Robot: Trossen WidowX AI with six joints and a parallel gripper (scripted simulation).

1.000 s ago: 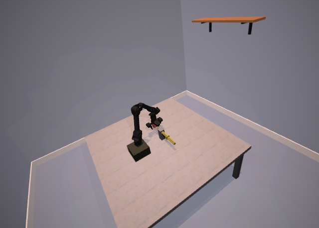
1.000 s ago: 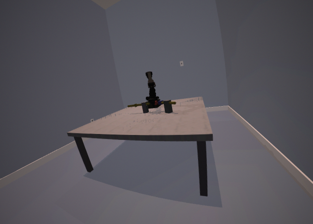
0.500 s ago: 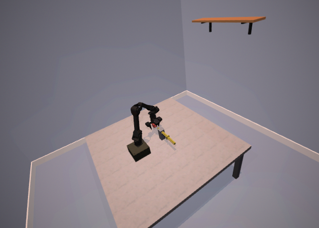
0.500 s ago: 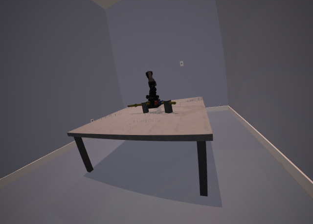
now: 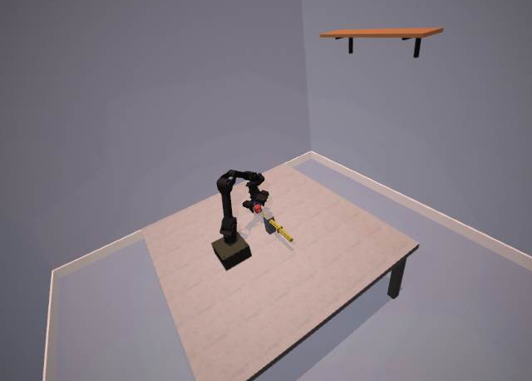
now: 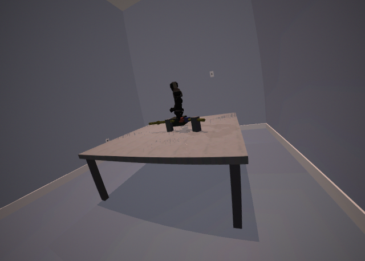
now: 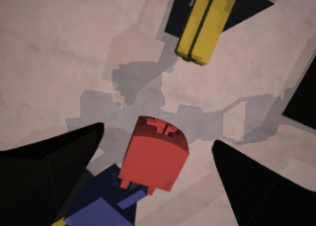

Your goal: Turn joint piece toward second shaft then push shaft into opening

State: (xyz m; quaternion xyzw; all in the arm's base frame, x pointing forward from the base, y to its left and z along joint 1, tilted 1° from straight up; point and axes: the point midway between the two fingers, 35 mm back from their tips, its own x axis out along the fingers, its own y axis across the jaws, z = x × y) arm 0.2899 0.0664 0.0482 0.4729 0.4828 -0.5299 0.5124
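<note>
The red joint piece lies 20 mm to the left of my gripper tip.
</note>
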